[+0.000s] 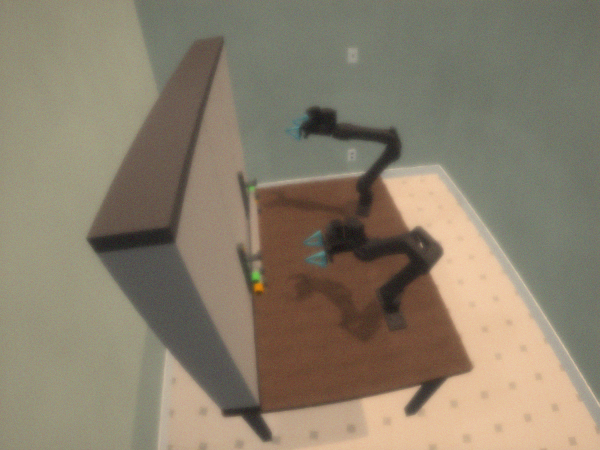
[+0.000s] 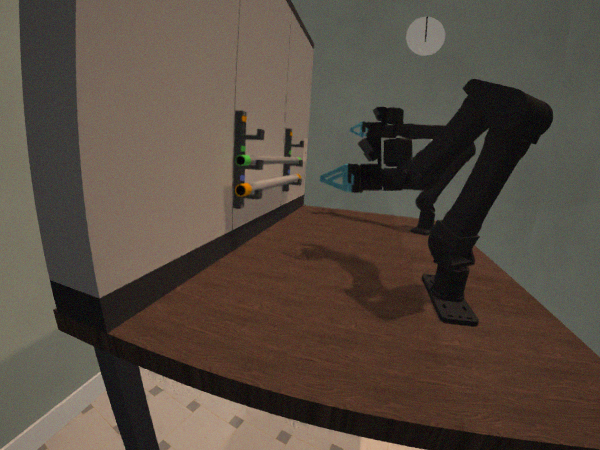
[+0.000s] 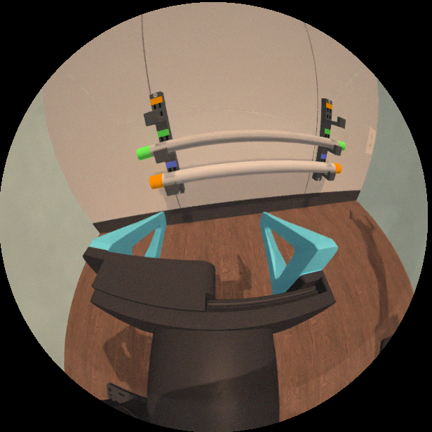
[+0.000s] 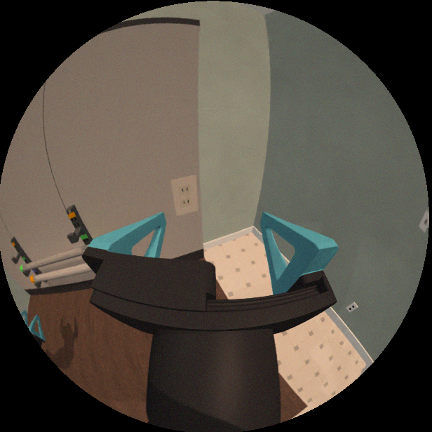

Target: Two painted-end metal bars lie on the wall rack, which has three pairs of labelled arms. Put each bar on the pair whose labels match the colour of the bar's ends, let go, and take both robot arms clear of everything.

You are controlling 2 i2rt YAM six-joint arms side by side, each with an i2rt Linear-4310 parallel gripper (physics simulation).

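Frame: origin at the left arm's base, x ahead, y left, z up, level; millimetres.
Seen in the pictures: left gripper, fingertip midpoint: (image 1: 304,251) (image 2: 324,179); right gripper, fingertip midpoint: (image 1: 289,126) (image 2: 355,131); left arm's base, origin of the base link: (image 1: 390,308) (image 2: 445,298); right arm's base, origin of the base link: (image 1: 365,203) (image 2: 424,229).
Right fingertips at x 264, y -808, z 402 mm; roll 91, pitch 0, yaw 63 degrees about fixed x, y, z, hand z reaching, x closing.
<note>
Offsets run from my right fingertips to a thing's top centre. Level surfaces: height alone.
The wall rack {700 mm left, 230 mm ahead, 33 mm down} (image 2: 239,135) (image 3: 160,111) has orange labels at the top, green in the middle and blue at the bottom. The green-ended bar {498 mm left, 219 mm ahead, 143 mm down} (image 2: 275,160) (image 3: 240,137) lies across the middle, green-labelled arms. The orange-ended bar {491 mm left, 220 mm ahead, 213 mm down} (image 2: 272,183) (image 3: 245,169) lies across the bottom, blue-labelled arms. The top, orange-labelled arms hold no bar. My left gripper (image 1: 306,250) (image 2: 321,178) (image 3: 212,217) is open and empty, in front of the rack and apart from both bars. My right gripper (image 1: 291,126) (image 2: 351,129) (image 4: 212,217) is open and empty, off beyond the rack's far end.
The pale wall panel (image 1: 215,225) (image 2: 160,150) carrying the rack stands along one edge of the brown table {402 mm down} (image 1: 310,370) (image 2: 225,340). Both arm bases stand toward the table's opposite edge. An outlet (image 4: 184,195) is on the panel beyond the rack. A round clock (image 2: 425,36) hangs on the room wall.
</note>
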